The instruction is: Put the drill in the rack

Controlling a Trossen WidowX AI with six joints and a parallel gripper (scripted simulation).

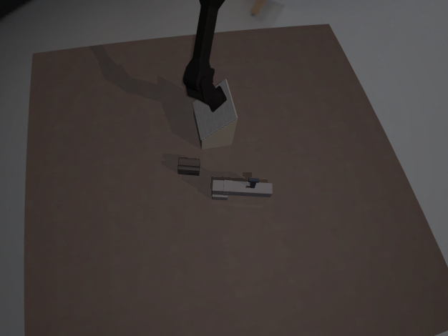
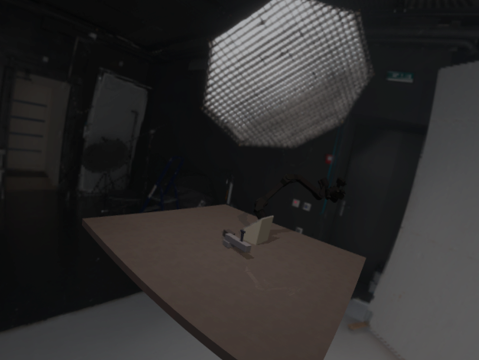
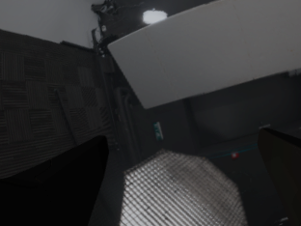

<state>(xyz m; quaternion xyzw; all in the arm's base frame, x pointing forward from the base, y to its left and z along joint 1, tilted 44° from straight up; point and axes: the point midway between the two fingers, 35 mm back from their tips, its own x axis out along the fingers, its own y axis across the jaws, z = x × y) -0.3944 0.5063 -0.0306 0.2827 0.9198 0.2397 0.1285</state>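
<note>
Now: the dark key 76 cm ahead of my gripper tip, 39 cm to the right of it and 32 cm below it. From my gripper tip the other things lie so: drill: 74 cm ahead, 44 cm to the right, 37 cm below; grey rack: 61 cm ahead, 54 cm to the right, 41 cm below; long pale grey block: 74 cm ahead, 42 cm to the right, 38 cm below.
</note>
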